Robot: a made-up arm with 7 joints.
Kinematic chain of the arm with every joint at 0, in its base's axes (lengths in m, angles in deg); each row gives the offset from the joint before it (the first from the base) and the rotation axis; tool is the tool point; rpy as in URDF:
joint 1: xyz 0 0 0.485 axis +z
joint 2: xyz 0 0 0 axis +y
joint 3: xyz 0 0 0.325 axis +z
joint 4: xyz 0.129 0 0 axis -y
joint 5: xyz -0.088 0 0.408 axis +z
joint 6: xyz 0 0 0 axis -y
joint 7: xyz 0.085 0 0 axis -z
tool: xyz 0 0 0 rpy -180 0 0
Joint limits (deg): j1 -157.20..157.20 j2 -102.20..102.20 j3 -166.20..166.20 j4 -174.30..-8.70 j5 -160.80..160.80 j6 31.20..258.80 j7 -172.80..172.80
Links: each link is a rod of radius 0.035 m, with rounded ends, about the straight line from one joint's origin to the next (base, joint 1, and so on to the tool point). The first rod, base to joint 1, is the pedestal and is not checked.
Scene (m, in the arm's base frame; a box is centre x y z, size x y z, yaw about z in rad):
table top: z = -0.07
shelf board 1: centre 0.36 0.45 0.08 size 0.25 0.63 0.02 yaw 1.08
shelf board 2: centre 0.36 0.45 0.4 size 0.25 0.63 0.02 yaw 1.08
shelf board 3: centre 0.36 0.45 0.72 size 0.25 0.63 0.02 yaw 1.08
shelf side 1: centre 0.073 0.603 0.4 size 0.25 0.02 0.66 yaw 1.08
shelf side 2: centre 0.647 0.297 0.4 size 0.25 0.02 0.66 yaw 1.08
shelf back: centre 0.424 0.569 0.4 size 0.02 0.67 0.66 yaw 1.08
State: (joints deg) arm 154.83 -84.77 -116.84 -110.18 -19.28 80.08 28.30
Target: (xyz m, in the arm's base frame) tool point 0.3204 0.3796 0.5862
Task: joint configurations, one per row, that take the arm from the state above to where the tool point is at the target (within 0.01 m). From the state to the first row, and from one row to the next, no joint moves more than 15 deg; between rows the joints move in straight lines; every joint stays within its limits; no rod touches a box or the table.
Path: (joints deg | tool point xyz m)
1: 144.01 -89.13 -113.84 -115.61 -14.61 67.86 23.52 | 0.4539 0.3361 0.2407
2: 133.19 -93.48 -110.85 -121.04 -9.94 55.64 18.74 | 0.4480 0.2826 0.2715
3: 122.36 -97.84 -107.85 -126.47 -5.27 43.42 13.96 | 0.4411 0.2251 0.3124
4: 111.54 -102.20 -104.85 -131.90 -0.60 31.20 9.18 | 0.4304 0.1615 0.3578
5: 113.74 -99.77 -94.31 -141.04 -5.71 42.66 15.55 | 0.3919 0.2021 0.4497
6: 115.95 -97.35 -83.77 -150.18 -10.83 54.12 21.93 | 0.3303 0.2323 0.5277
7: 118.15 -94.92 -73.22 -159.32 -15.94 65.58 28.30 | 0.2509 0.2496 0.5862
8: 129.13 -91.25 -75.48 -148.53 -16.48 69.77 28.30 | 0.2917 0.3115 0.5872
9: 140.11 -87.58 -77.73 -137.74 -17.03 73.97 28.30 | 0.3204 0.3796 0.5862

